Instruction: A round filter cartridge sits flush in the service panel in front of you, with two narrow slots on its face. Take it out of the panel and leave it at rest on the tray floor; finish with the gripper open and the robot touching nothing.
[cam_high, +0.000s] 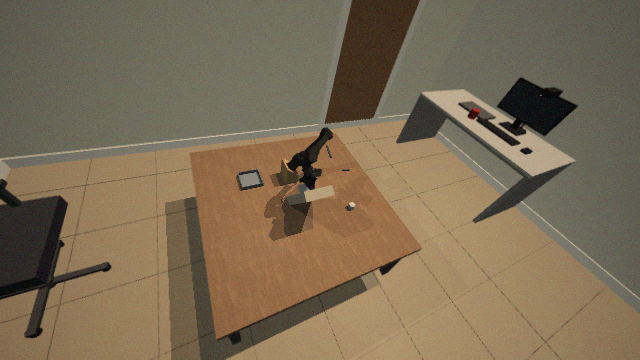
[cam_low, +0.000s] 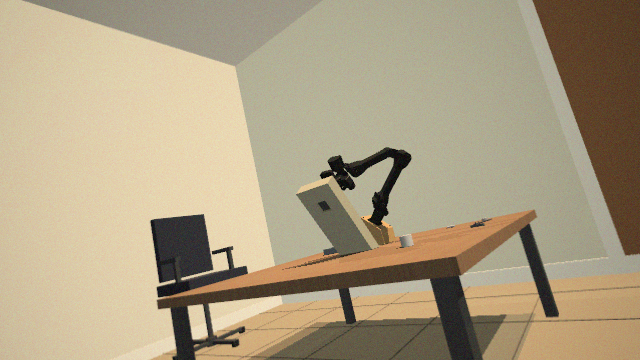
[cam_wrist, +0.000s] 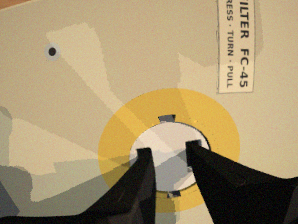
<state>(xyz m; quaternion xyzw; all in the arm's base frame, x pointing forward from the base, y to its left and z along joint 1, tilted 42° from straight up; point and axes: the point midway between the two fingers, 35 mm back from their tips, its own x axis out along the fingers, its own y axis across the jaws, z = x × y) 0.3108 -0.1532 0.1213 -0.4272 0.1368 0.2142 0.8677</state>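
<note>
The round white filter cartridge lies 1 cm ahead of my gripper tip and 1 cm below it. The rest, counted from my gripper tip: tray: 44 cm behind, 24 cm to the right, 25 cm below; then beige service panel: 4 cm behind, 8 cm below.
</note>
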